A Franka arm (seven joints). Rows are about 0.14 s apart.
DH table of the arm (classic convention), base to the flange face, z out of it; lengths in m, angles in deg. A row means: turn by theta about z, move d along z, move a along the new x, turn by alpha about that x. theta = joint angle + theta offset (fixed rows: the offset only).
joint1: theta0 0, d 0.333, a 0, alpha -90
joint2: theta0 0, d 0, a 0, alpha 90
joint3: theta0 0, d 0.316, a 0.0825, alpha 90
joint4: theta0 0, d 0, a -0.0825, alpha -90
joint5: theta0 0, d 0.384, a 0, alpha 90
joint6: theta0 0, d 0, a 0.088, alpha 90
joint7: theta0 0, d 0.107, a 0, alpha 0
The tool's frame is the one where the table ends.
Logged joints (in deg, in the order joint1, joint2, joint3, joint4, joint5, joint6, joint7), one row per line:
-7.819 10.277 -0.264 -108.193 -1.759 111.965 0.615
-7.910 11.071 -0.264 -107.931 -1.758 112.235 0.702
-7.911 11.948 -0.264 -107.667 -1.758 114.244 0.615
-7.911 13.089 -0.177 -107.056 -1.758 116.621 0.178
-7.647 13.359 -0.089 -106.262 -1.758 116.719 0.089
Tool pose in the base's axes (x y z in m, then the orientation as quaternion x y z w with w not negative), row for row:
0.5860 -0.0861 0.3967 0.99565 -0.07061 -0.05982 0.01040
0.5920 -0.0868 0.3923 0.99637 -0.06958 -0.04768 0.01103
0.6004 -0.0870 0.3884 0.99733 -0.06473 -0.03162 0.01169
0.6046 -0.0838 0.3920 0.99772 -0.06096 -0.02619 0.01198
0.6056 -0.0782 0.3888 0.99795 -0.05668 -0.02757 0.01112
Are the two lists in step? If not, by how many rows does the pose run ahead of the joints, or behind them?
The pose runs 1 row ahead of the joints: the pose in row i belongs to the joints in row i + 1.
